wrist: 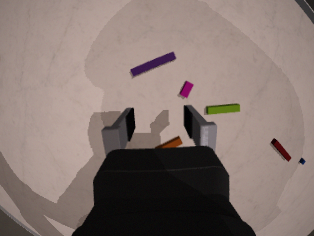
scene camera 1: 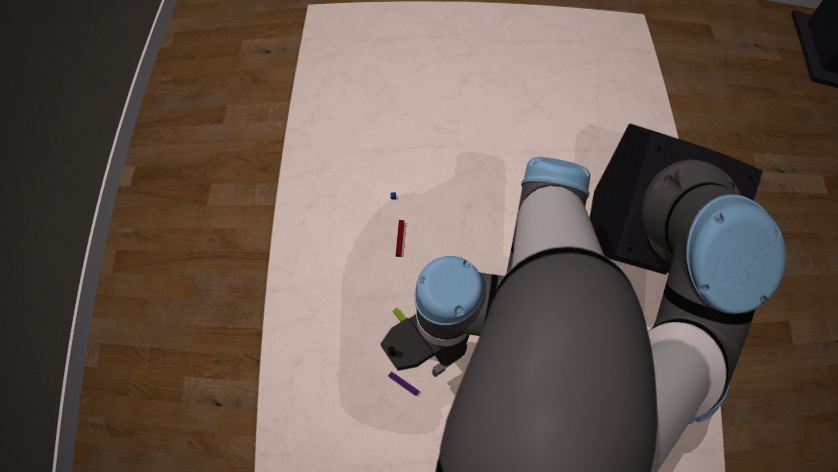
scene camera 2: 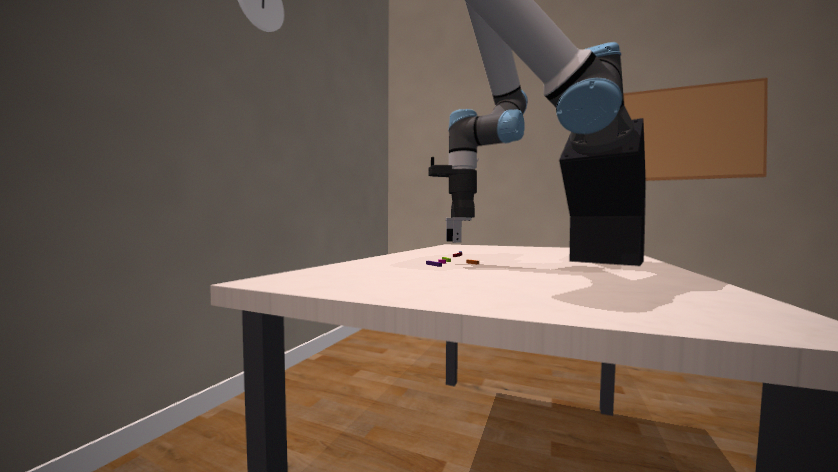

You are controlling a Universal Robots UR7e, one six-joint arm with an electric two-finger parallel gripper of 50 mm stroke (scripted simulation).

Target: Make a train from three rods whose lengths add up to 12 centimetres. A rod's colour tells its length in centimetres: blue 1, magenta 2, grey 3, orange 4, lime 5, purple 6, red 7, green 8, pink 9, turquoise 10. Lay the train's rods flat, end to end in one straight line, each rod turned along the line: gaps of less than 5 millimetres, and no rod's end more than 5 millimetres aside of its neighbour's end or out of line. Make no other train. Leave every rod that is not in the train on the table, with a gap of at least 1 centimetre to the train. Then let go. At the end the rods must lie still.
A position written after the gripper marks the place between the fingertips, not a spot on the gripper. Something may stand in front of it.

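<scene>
The gripper (scene camera 2: 453, 241) (wrist: 159, 116) is in the scene.
</scene>
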